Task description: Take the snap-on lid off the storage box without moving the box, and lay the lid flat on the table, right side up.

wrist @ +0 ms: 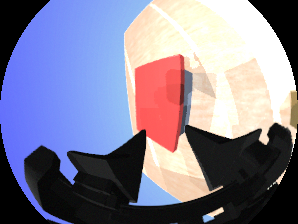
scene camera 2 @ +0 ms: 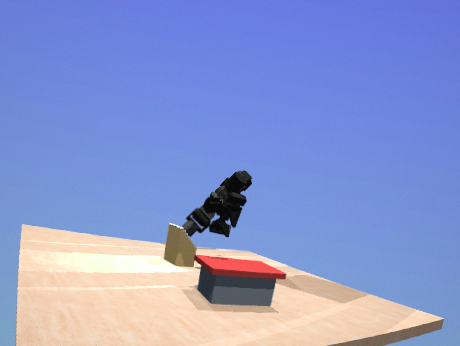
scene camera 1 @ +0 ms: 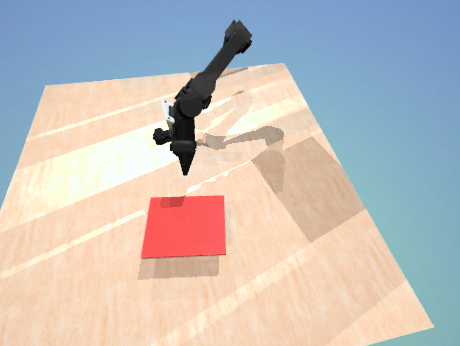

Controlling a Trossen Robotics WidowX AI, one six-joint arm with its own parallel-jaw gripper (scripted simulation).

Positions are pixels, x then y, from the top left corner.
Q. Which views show the lid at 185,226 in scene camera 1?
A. The wrist view, scene camera 2 and scene camera 1: all of them.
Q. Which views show my gripper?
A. The wrist view, scene camera 2 and scene camera 1: all of them.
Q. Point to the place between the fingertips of my gripper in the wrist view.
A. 166,130
